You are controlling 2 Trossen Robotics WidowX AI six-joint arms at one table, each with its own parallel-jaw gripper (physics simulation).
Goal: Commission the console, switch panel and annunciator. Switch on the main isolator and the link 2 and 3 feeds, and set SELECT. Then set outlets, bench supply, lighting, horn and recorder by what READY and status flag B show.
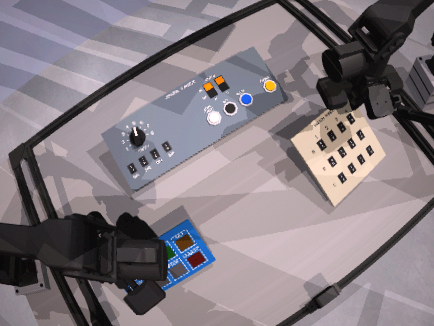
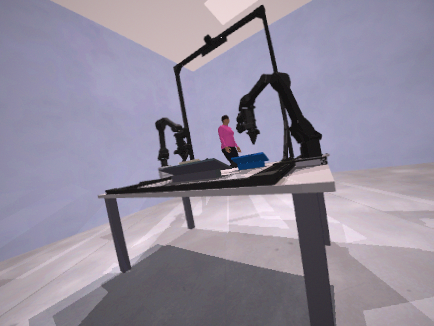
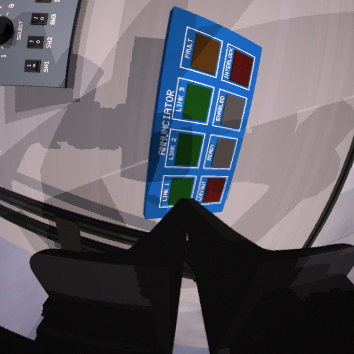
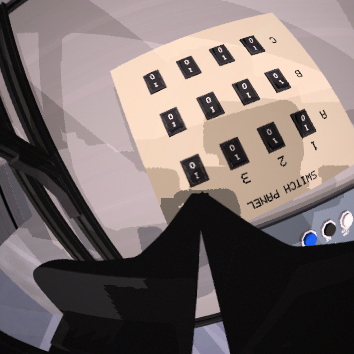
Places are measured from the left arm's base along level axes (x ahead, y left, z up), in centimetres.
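Where they show: left gripper, fingertip midpoint: (image 2: 253, 144) (image 3: 185, 204); right gripper, fingertip midpoint: (image 1: 352, 108) (image 2: 184, 160) (image 4: 197, 199); left arm's base, origin of the base link: (image 1: 26, 272) (image 2: 312, 156); right arm's base, origin of the base link: (image 2: 164, 166).
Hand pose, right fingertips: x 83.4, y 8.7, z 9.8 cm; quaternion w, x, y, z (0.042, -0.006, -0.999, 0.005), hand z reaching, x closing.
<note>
Things, the pixels of their top centre, and the offset from my right fingertips. "*": a spot on its surface instead.
- grey control console, surface spot: (image 1: 190, 117) (image 2: 194, 167) * dy +13.4, dx -32.5, dz -6.1 cm
- black SELECT knob, middle of its top: (image 1: 134, 133) dy +12.2, dx -44.8, dz -2.5 cm
- blue annunciator, middle of its top: (image 3: 191, 127) (image 1: 154, 258) (image 2: 248, 154) dy -14.6, dx -47.8, dz -4.4 cm
- grey READY tile, surface spot: (image 3: 223, 153) * dy -18.8, dx -48.9, dz -7.8 cm
The grey control console (image 1: 190, 117) (image 2: 195, 168) has a black SELECT knob (image 1: 136, 136) with its mark pointing up, four small switches, two status switches or flags showing orange at their upper halves, and white, black, blue and yellow buttons. The blue annunciator (image 1: 210, 260) (image 2: 251, 161) (image 3: 167, 75) has green link tiles, a grey READY tile (image 3: 223, 153), a grey ENABLED tile and dark red and brown tiles. The cream switch panel (image 1: 312, 167) (image 4: 137, 120) has three rows of black rockers. My left gripper (image 3: 185, 204) (image 2: 254, 142) is shut, empty, above the annunciator. My right gripper (image 4: 197, 199) is shut, empty, by the switch panel's titled edge.
A black frame (image 1: 150, 52) (image 2: 181, 115) surrounds the table and rises over it. A person in a pink top (image 2: 226, 136) stands behind the table. The console lies between the frame's far bar and the other two panels.
</note>
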